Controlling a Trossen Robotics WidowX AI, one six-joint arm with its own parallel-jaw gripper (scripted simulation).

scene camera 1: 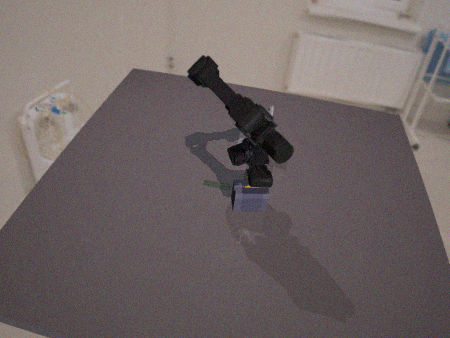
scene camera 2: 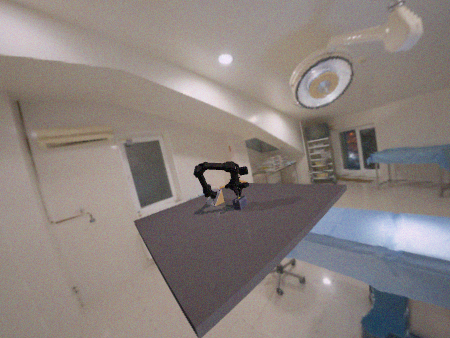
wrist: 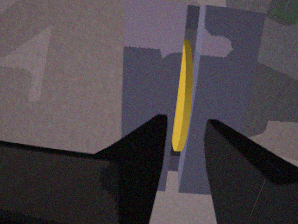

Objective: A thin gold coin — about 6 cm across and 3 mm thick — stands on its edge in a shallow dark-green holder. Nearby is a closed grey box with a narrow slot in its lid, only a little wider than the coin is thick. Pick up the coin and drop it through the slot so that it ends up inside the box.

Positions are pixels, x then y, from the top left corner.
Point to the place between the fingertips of the gripper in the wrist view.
At 185, 127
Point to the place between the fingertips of the gripper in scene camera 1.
252, 183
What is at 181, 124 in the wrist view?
A gold coin.
